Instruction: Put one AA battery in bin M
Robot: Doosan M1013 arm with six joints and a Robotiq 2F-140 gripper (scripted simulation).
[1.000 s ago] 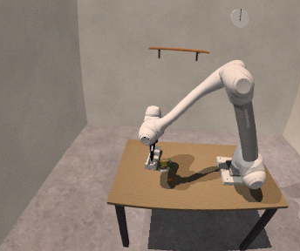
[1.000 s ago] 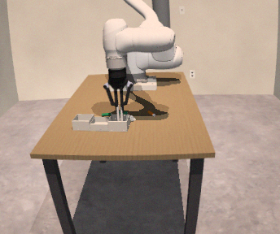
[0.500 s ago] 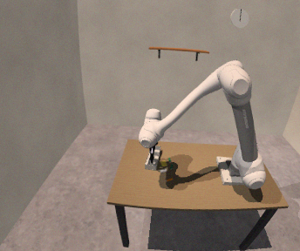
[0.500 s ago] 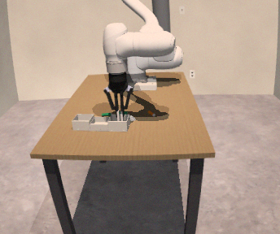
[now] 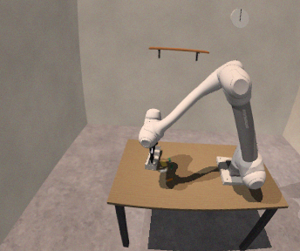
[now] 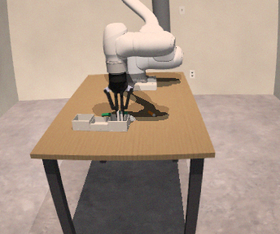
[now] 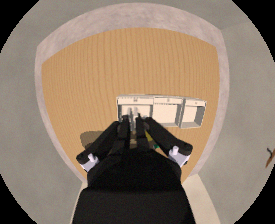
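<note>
Right now my hand is 140 mm past the orange-and-white AA battery, 130 mm to the right of it and 40 mm above it. From my hand the other things lie so: small white piece (90 mm behind, 40 mm to the left, 40 mm below); then yellow block (90 mm behind, 40 mm to the right, 40 mm below); then grey bin row (90 mm to the right, 30 mm below).
</note>
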